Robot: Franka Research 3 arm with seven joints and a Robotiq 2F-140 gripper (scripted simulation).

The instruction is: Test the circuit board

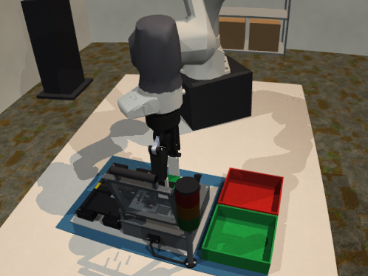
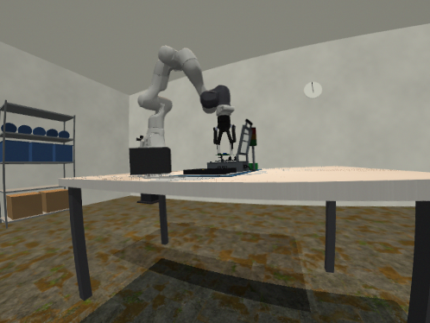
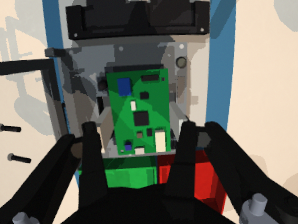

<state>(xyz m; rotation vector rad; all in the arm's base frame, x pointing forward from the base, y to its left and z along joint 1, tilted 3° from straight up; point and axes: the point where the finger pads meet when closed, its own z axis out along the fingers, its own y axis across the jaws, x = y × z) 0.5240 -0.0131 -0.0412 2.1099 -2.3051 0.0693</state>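
Now: the tester plate 1 cm ahead of my hand and 5 cm below it. Also, from my hand: green bin 7 cm ahead, 19 cm to the left, 11 cm below; clear lid 13 cm ahead, 2 cm to the right, 6 cm above; green circuit board 2 cm below.
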